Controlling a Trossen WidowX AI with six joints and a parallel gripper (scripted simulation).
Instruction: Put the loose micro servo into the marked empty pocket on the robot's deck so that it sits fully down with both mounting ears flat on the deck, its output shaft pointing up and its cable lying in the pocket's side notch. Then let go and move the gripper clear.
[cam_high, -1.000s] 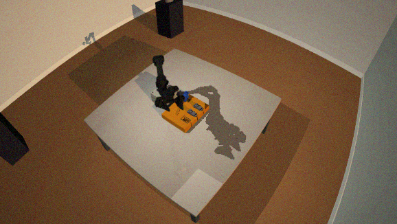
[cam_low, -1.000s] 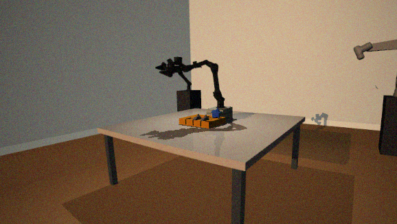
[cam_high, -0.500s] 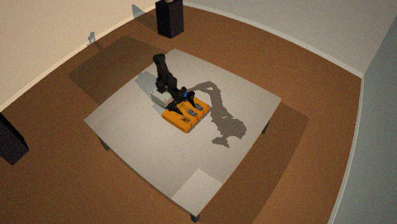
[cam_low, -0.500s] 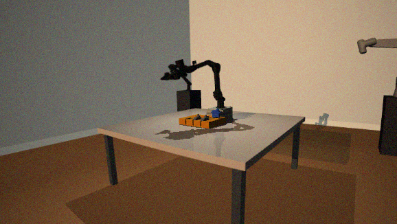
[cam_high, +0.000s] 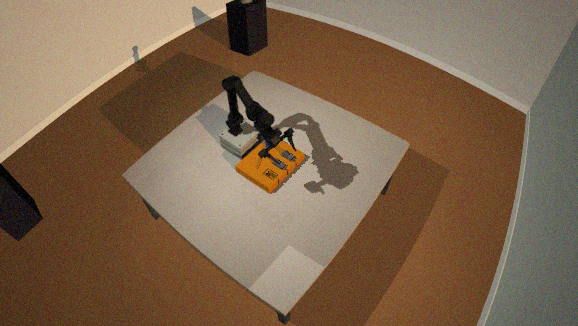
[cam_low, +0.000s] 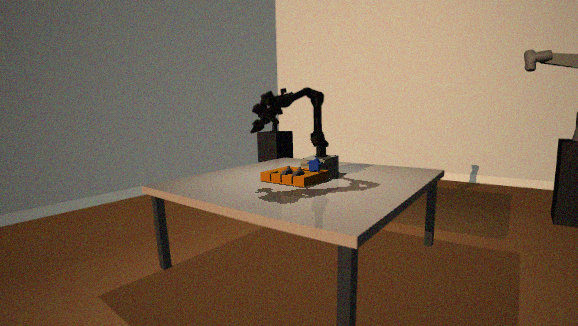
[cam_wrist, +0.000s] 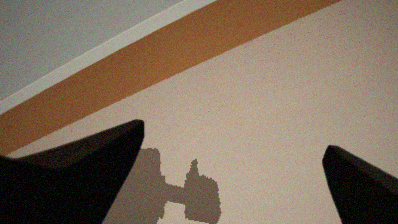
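The orange deck is 27 cm below my gripper tip, 25 cm behind it and 10 cm to the left of it.
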